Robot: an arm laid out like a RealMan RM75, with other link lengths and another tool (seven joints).
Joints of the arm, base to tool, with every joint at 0 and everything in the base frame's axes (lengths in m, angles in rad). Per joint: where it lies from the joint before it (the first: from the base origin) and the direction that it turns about. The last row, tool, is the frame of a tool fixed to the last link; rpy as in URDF.
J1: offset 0 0 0.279 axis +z
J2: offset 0 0 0 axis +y
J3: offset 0 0 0.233 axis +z
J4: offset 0 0 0 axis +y
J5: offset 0 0 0.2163 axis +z
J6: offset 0 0 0 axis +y
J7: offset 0 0 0.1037 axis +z
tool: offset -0.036 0.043 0.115 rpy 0 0.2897 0.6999
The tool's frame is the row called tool.
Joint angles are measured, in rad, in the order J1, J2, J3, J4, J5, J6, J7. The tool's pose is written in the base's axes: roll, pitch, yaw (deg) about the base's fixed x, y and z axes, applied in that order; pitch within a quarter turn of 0, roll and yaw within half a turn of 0; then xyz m. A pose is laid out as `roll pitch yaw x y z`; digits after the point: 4 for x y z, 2 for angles.
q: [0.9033, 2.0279, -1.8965, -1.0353, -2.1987, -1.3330, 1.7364]
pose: -175.10 -40.31 -15.16 0.1137 0.2701 -0.1292
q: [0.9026, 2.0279, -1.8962, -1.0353, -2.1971, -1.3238, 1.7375]
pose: -174.75 -39.82 -15.37 0.1125 0.2715 -0.1301
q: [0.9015, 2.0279, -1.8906, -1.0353, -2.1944, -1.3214, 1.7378]
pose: -174.62 -39.35 -15.70 0.1111 0.2724 -0.1300
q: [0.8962, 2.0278, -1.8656, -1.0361, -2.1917, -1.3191, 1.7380]
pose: -174.03 -37.94 -17.01 0.1075 0.2765 -0.1283
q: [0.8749, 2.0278, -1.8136, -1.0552, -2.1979, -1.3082, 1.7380]
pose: -172.25 -34.64 -19.32 0.1005 0.2864 -0.1240
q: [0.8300, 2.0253, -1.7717, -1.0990, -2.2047, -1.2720, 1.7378]
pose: -169.66 -30.10 -21.40 0.0946 0.2984 -0.1194
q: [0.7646, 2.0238, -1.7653, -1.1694, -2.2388, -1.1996, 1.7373]
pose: -165.34 -25.89 -21.92 0.0941 0.3114 -0.1170
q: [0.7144, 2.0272, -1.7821, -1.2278, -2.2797, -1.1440, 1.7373]
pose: -162.16 -23.95 -21.07 0.0955 0.3169 -0.1175
